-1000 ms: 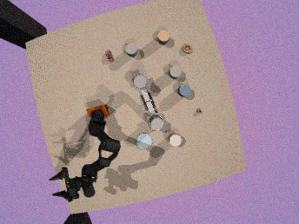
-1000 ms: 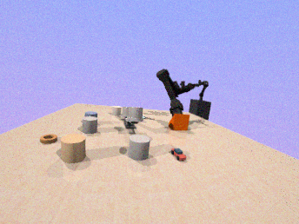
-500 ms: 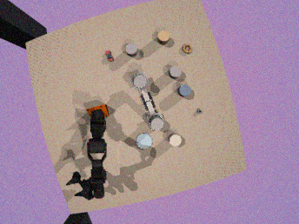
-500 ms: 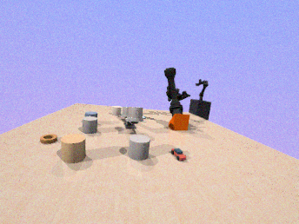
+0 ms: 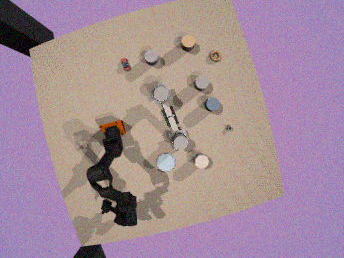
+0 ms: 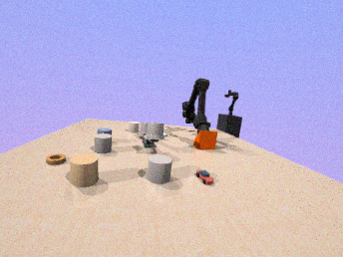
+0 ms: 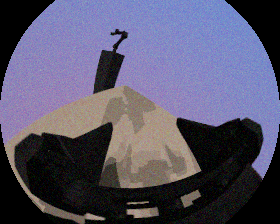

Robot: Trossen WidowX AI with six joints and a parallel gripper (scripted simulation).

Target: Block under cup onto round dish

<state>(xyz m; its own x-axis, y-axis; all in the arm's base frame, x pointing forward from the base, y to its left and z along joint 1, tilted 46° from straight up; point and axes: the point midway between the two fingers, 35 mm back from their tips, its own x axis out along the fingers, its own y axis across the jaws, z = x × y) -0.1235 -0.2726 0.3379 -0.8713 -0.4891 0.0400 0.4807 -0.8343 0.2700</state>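
My gripper tip is now 480 mm short of the pale bluish block, 310 mm to the right of it and 50 mm above it. From my gripper tip the other things lie so: cream cup: 540 mm ahead, 160 mm to the left, 60 mm below; then balance beam: 460 mm ahead, 440 mm to the left, 60 mm below; then round light-blue dish: 380 mm ahead, 210 mm to the left, 90 mm below.
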